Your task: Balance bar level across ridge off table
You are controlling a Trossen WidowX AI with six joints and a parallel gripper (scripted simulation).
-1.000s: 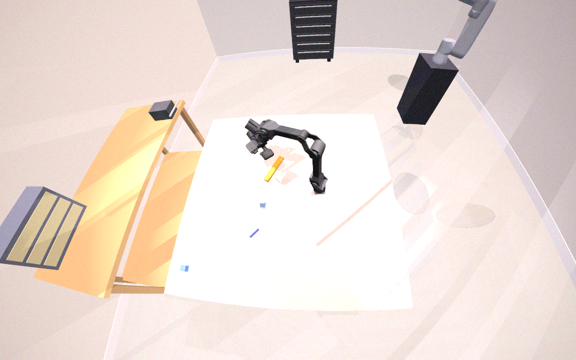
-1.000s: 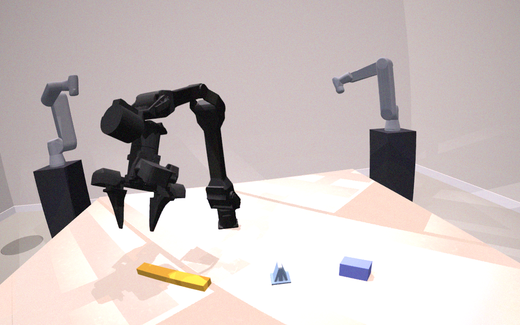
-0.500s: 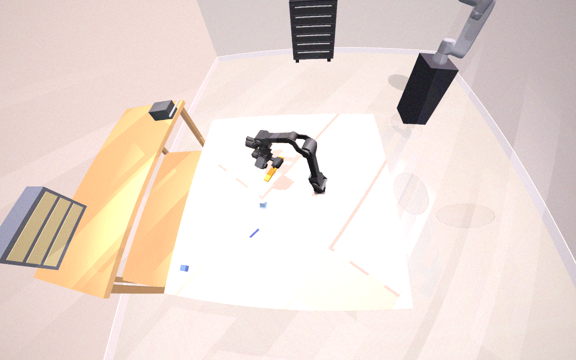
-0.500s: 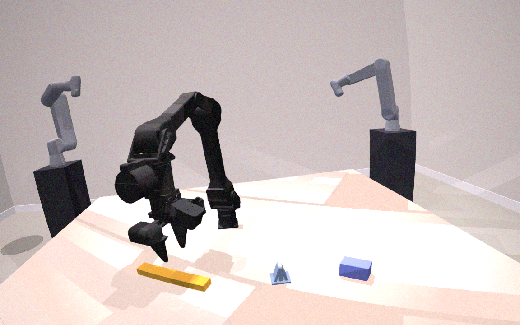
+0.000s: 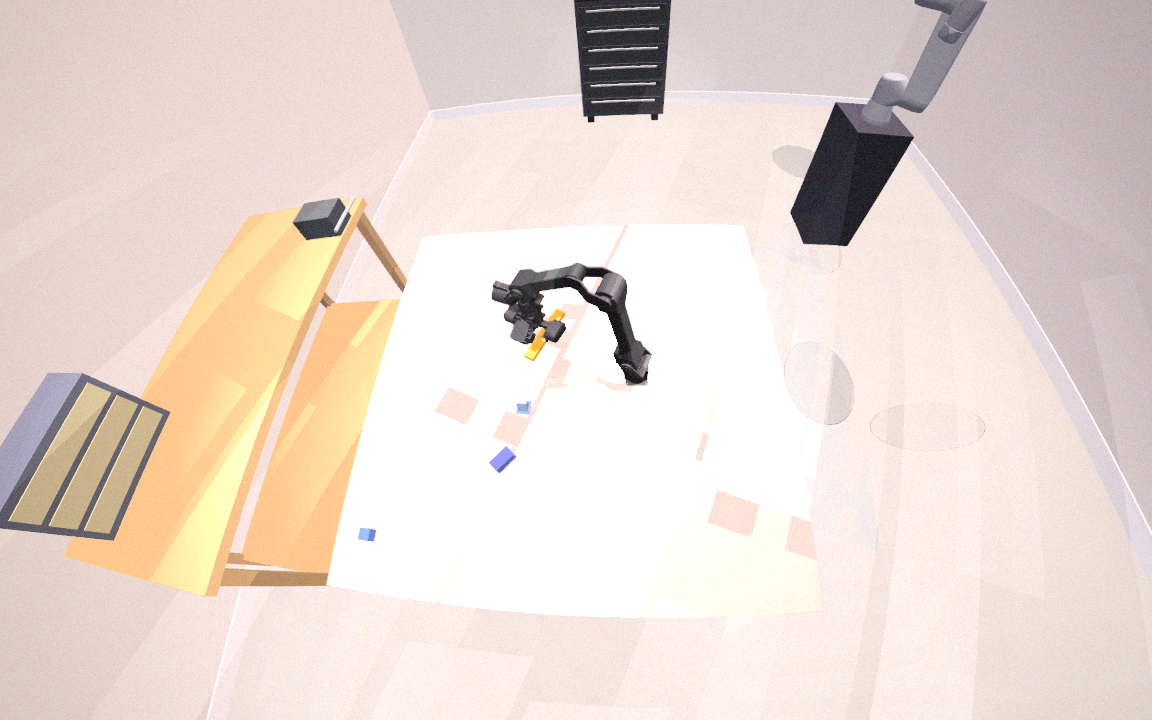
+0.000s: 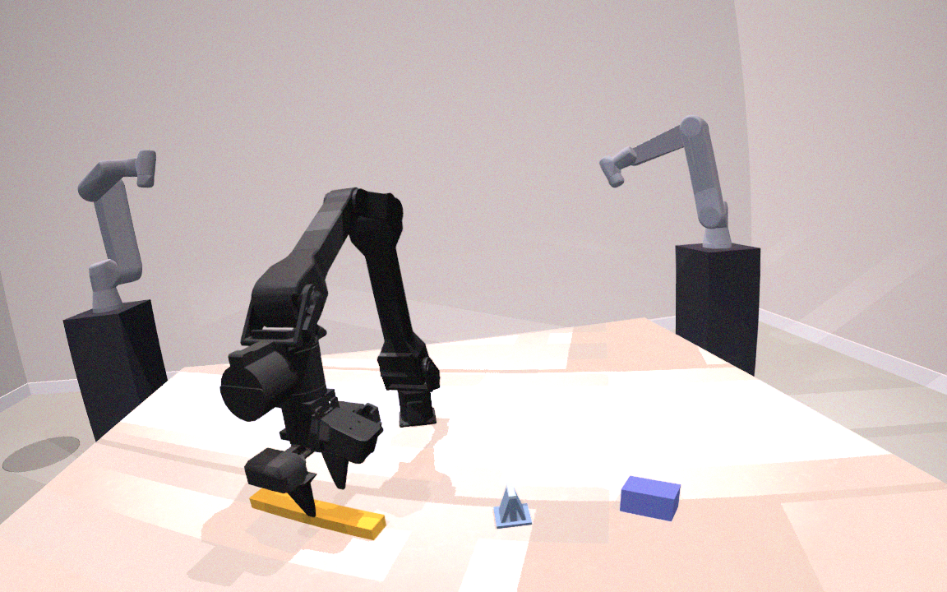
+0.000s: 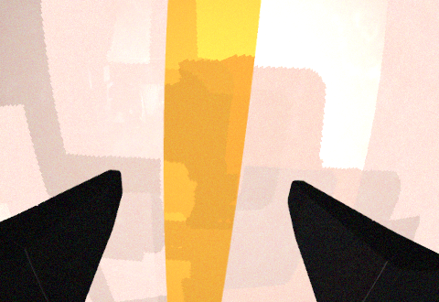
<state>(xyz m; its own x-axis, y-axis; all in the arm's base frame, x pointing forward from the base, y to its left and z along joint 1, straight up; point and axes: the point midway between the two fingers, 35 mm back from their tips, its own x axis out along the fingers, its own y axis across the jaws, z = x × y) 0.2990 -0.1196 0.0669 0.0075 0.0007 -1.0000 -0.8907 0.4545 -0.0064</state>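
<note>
Right now my gripper tip is 10 mm past the bar, 30 mm to the left of it and 20 mm above it. From my gripper tip the other things lie so: small blue cube 440 mm ahead, 620 mm to the left, 20 mm below.
</note>
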